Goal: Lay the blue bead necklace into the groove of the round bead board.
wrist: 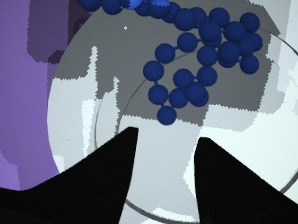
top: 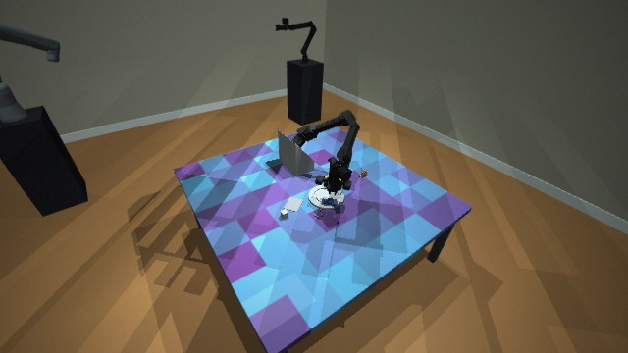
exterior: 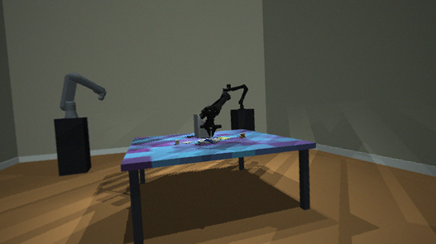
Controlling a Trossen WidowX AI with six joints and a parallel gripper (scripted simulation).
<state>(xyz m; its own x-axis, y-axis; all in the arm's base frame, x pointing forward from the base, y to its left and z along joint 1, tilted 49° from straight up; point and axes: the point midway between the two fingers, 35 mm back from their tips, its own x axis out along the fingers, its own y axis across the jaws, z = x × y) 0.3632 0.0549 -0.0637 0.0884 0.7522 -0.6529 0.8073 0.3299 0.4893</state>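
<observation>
The round white bead board is 40 mm behind my gripper tip and 30 mm below it. From my gripper tip the other things lie so: cream cube: 60 mm behind, 280 mm to the right, 30 mm below; then yellow patch: 140 mm behind, 160 mm to the left, 40 mm below; then flat grey square: 100 mm behind, 190 mm to the right, 40 mm below.
</observation>
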